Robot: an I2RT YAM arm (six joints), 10 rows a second.
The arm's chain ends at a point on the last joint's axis. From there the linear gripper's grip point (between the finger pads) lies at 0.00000 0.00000 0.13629 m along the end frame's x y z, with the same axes.
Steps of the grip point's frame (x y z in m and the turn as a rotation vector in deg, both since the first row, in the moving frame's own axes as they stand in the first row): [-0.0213 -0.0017 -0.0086 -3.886 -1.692 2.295]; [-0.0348 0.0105 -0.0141 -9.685 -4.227 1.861]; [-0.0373 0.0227 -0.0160 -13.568 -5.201 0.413]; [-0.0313 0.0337 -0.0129 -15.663 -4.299 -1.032]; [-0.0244 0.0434 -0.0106 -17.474 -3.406 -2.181]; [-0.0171 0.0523 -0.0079 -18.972 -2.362 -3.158]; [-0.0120 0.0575 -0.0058 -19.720 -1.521 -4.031]
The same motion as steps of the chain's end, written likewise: [-0.0171 -0.0109 -0.0082 -3.886 -1.692 2.295]; [-0.0244 -0.0122 -0.0118 -9.685 -4.227 1.861]; [-0.0249 -0.0092 -0.0116 -13.568 -5.201 0.413]; [-0.0215 -0.0032 -0.0075 -15.663 -4.299 -1.032]; [-0.0172 0.0024 -0.0041 -17.474 -3.406 -2.181]; [-0.0128 0.0079 -0.0004 -18.972 -2.362 -3.158]; [-0.0101 0.0114 0.0022 -19.720 -1.521 -4.031]
